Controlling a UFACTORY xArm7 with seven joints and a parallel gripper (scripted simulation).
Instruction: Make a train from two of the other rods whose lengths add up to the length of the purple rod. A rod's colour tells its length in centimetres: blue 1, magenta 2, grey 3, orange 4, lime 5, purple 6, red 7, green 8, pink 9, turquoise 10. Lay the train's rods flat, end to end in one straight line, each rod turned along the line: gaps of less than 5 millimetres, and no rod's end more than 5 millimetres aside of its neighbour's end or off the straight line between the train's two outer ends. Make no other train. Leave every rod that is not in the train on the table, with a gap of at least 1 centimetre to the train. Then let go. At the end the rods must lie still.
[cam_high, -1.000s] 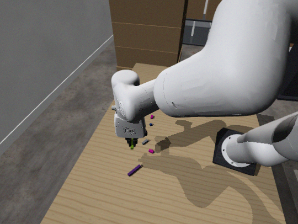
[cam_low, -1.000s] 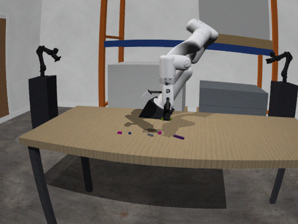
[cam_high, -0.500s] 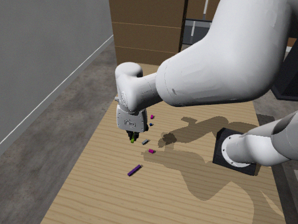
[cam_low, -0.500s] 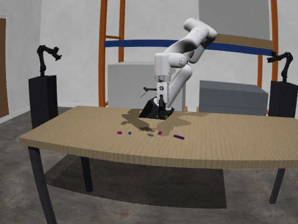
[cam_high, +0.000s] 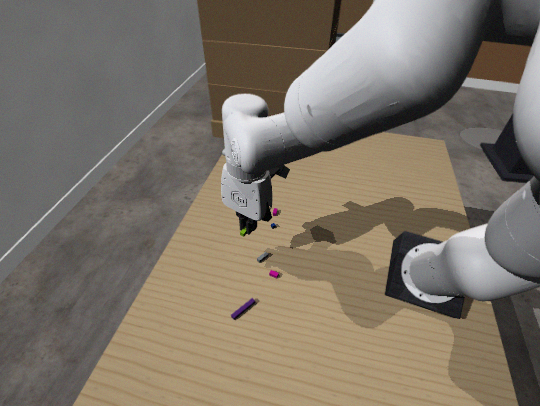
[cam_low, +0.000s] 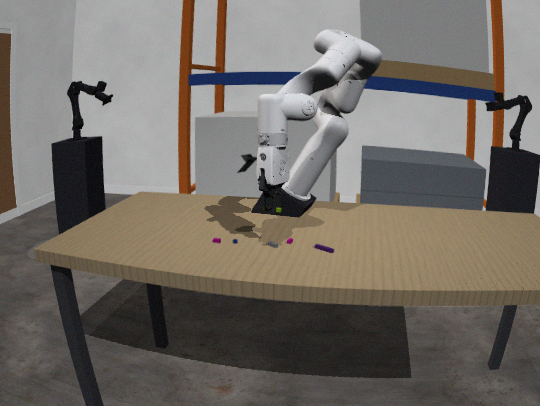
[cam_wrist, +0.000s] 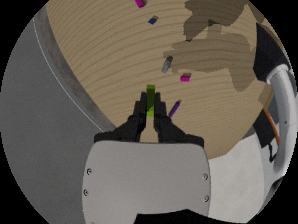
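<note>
My gripper is now 5 cm past the blue rod, 11 cm to the left of it and 13 cm above it. The rest, counted from my hand: grey rod: 3 cm behind, 13 cm below; then lime rod: 2 cm below; then purple rod: 1 cm behind, 14 cm to the left, 13 cm below.
</note>
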